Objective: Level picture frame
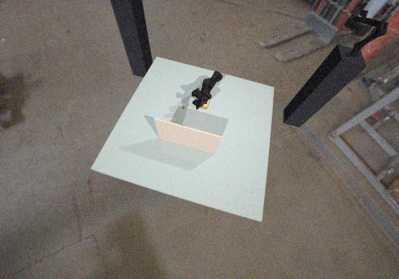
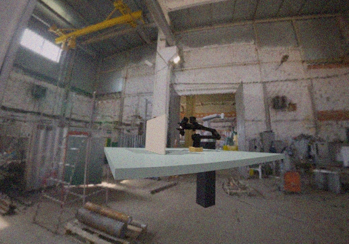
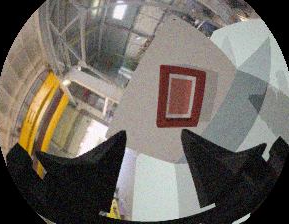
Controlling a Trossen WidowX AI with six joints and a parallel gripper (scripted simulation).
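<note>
My gripper tip is now 200 mm short of the picture frame, 30 mm to the left of it and 90 mm above it. From my gripper tip the other things lie so: wall panel (210 mm ahead, 30 mm to the right, 100 mm below).
</note>
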